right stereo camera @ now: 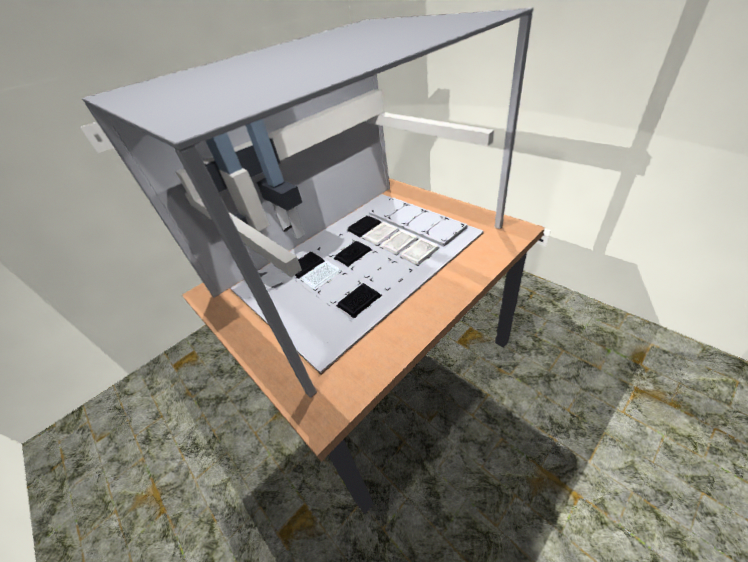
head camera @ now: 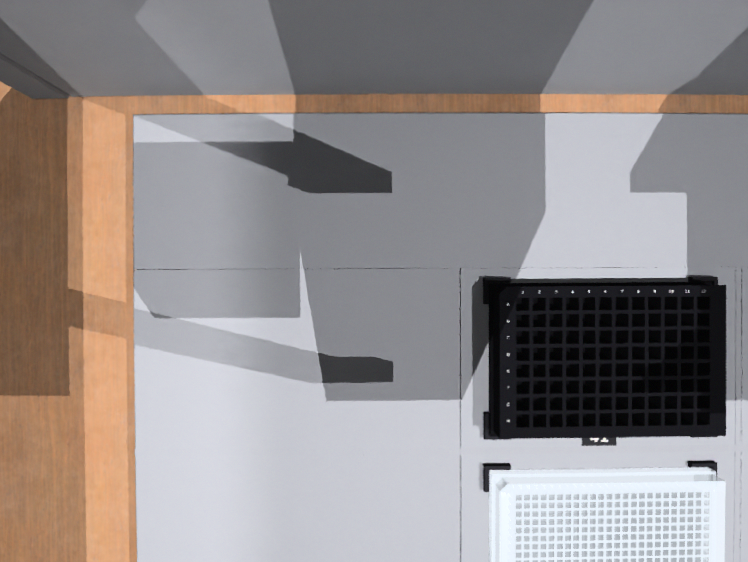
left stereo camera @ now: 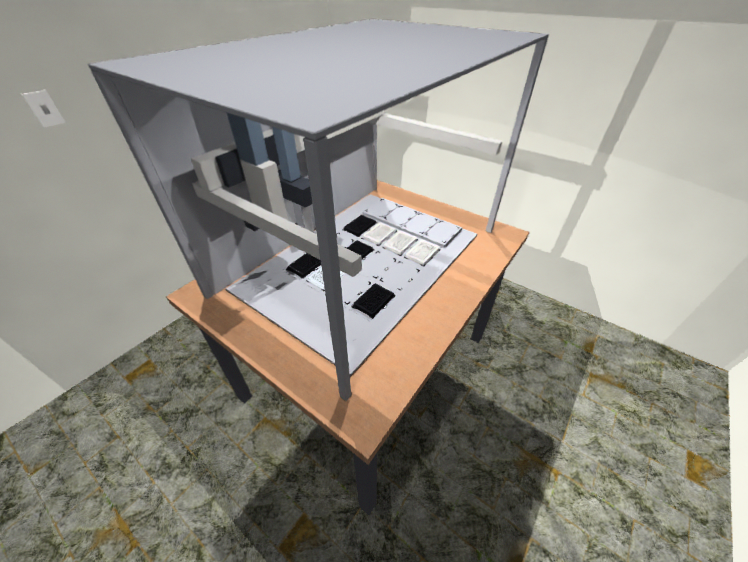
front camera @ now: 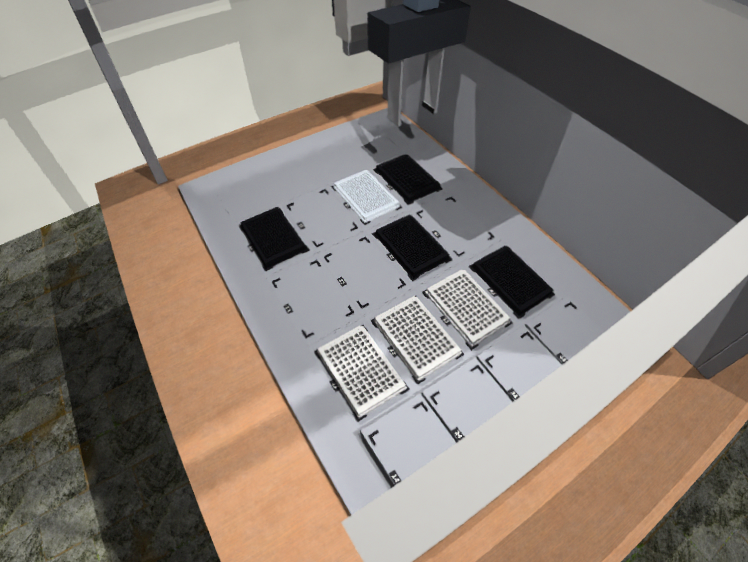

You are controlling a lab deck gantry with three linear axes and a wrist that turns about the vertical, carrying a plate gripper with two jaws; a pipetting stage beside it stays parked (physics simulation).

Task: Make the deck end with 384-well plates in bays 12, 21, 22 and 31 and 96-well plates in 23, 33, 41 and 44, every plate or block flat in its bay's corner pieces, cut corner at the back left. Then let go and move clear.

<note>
The pictures show: the gripper, a clear 384-well plate, a white 96-well plate and a grey back wall.
The gripper shows as well in the right stereo camera view and in the left stereo camera view.
</note>
